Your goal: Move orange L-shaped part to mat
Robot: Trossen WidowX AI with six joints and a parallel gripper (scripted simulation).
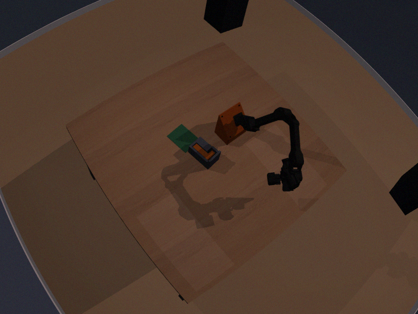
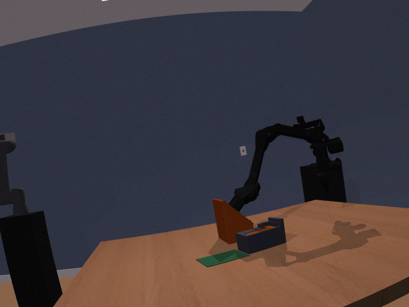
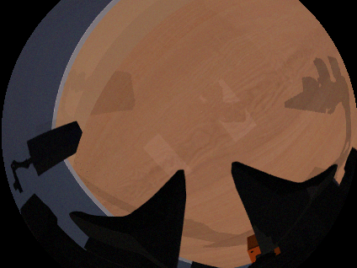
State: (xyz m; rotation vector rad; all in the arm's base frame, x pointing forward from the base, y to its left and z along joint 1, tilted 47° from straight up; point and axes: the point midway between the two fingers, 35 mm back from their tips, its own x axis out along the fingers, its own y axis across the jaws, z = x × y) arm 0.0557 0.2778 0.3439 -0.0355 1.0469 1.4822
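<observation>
The orange L-shaped part lies 400 mm to the right of my gripper tip, 210 mm ahead of it and 70 mm below it. Round my gripper tip: green mat (560 mm to the right, 240 mm ahead, 130 mm below).
</observation>
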